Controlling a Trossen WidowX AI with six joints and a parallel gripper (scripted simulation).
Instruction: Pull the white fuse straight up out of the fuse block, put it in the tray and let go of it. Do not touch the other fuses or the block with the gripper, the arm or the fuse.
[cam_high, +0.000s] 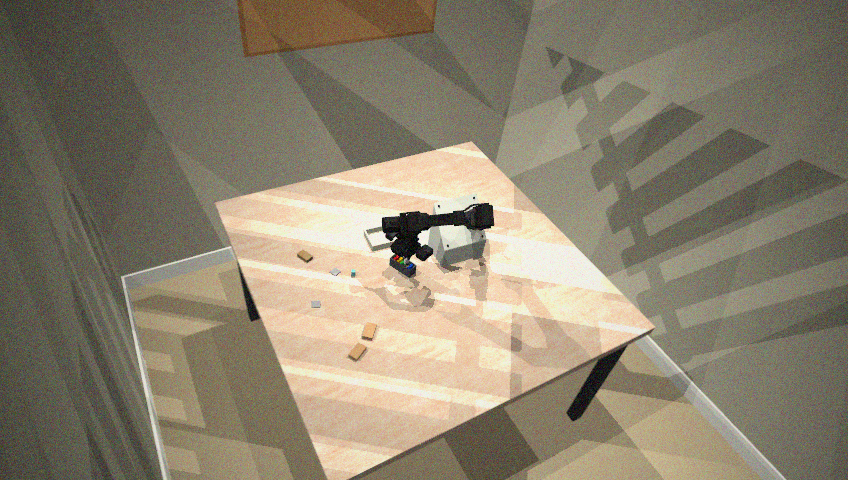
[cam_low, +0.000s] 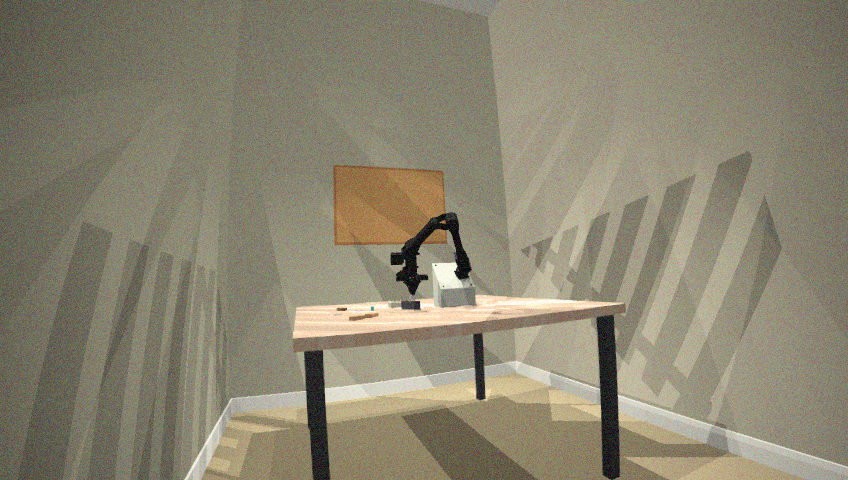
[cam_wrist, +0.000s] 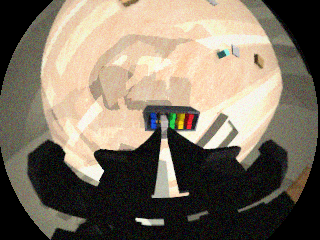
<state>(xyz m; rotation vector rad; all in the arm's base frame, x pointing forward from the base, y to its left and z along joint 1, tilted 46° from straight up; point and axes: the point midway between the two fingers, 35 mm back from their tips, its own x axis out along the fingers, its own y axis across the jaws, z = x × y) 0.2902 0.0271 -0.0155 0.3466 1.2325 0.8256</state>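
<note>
Now: the white tray 190 mm to the right of my gripper tip and 70 mm below it.
</note>
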